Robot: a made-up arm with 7 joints.
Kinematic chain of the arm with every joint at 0, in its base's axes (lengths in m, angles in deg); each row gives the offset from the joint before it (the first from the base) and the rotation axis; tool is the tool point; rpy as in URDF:
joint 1: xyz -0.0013 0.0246 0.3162 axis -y
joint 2: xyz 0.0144 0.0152 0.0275 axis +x
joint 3: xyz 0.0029 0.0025 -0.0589 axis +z
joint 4: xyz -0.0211 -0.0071 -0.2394 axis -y
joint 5: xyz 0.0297 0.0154 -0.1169 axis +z
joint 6: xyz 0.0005 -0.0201 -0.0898 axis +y
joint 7: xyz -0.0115 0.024 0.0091 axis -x
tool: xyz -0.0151 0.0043 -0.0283 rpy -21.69 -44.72 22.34
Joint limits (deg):
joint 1: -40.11..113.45
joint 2: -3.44..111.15
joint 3: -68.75..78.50
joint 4: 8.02..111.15
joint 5: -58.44..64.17
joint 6: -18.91..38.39
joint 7: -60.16..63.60
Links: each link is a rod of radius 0.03 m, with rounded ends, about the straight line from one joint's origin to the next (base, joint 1, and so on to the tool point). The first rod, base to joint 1, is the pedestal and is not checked.
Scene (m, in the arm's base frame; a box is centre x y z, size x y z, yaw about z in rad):
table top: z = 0
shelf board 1: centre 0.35 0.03 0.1 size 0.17 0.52 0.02 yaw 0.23
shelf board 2: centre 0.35 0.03 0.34 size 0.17 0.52 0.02 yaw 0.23
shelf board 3: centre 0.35 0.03 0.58 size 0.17 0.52 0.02 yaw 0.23
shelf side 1: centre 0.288 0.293 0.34 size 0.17 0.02 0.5 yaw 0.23
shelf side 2: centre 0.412 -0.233 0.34 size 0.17 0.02 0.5 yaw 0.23
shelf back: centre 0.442 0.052 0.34 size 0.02 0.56 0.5 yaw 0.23
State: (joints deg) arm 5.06 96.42 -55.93 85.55 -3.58 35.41 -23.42
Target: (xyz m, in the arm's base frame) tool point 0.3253 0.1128 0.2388
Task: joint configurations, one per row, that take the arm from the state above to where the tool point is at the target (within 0.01 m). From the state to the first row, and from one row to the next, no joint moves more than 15 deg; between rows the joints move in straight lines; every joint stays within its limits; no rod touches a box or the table.
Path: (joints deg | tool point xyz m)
1: 4.72 81.88 -59.14 91.43 3.19 36.15 -25.43 | 0.1441 0.3113 0.1752
2: 4.37 67.34 -62.34 97.30 9.96 36.90 -27.44 | 0.1362 0.2377 0.1132
3: 4.03 52.81 -65.54 103.18 16.73 37.64 -29.45 | 0.1245 0.1541 0.0784
4: 3.69 38.27 -68.75 109.05 23.50 38.39 -31.46 | 0.1099 0.0698 0.0711
5: 15.86 41.70 -68.75 109.75 18.49 31.69 -19.67 | 0.1581 0.0792 0.1020
6: 28.03 45.13 -68.75 110.45 13.48 24.99 -7.87 | 0.1973 0.0885 0.1431
7: 40.21 48.56 -68.75 111.15 8.46 18.29 3.92 | 0.2253 0.0979 0.1914
8: 45.08 42.19 -61.43 99.06 1.58 22.45 -8.62 | 0.2812 0.1040 0.2118
9: 49.96 35.81 -54.11 86.97 -5.30 26.60 -21.17 | 0.3253 0.1128 0.2388

